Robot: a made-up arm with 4 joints.
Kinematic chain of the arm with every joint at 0, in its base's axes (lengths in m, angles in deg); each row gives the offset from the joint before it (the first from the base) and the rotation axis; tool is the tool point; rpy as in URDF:
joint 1: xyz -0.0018 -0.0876 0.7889 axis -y
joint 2: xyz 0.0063 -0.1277 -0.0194 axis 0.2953 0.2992 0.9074
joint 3: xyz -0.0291 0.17 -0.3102 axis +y
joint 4: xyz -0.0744 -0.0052 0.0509 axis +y
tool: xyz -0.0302 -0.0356 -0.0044 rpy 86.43 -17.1 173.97
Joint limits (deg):
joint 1: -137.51..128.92
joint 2: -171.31..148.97
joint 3: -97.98..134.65
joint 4: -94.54..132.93
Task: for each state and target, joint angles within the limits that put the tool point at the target. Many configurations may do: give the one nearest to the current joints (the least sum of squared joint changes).
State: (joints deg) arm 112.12 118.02 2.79 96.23
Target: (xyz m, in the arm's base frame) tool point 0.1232 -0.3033 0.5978
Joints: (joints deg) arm 98.75 107.98 32.83 94.12
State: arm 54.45 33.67 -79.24 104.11
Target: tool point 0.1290 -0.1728 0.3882
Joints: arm 60.87 52.49 -84.11 99.05
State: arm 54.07 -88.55 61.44 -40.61
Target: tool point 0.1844 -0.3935 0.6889
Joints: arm 33.71 -127.37 60.50 -53.89
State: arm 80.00 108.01 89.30 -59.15
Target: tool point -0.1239 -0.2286 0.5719
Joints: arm 34.27 97.48 85.21 -33.04
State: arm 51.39 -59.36 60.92 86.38
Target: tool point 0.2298 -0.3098 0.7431
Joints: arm 41.59 -87.67 61.45 79.92
